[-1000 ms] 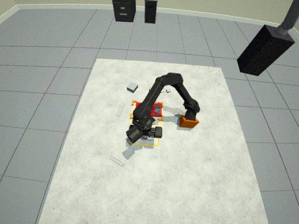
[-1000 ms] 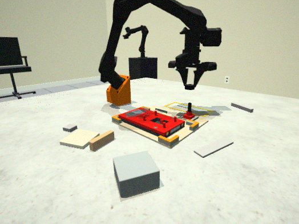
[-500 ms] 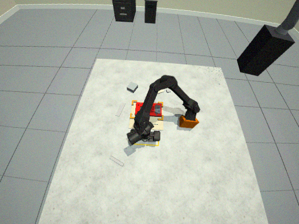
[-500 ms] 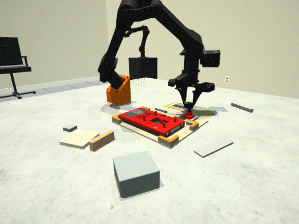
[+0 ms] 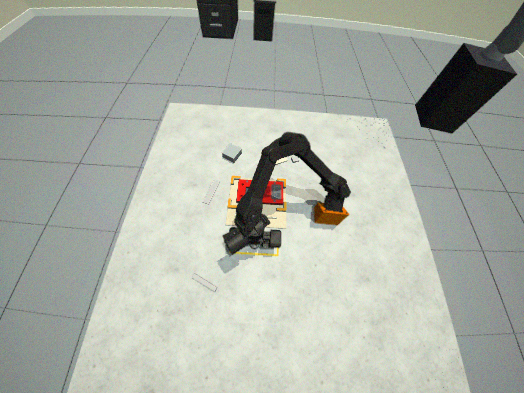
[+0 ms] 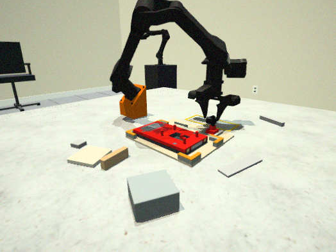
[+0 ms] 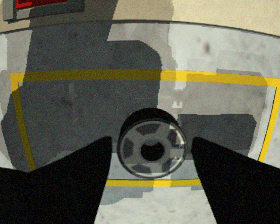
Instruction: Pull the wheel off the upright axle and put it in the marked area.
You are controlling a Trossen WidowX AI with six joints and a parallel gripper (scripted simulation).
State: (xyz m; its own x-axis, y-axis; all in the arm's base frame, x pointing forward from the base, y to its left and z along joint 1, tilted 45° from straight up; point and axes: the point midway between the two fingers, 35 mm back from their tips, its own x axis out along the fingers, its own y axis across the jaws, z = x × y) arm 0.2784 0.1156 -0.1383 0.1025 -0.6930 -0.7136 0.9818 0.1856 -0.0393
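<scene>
Now: gripper tip right at the black wheel. From my gripper tip the other things lie so: wooden bar: 40 mm ahead, 400 mm to the right; then grey block: 200 mm ahead, 400 mm to the right, 10 mm above; then cream tile: 10 mm behind, 440 mm to the right, 10 mm below.
</scene>
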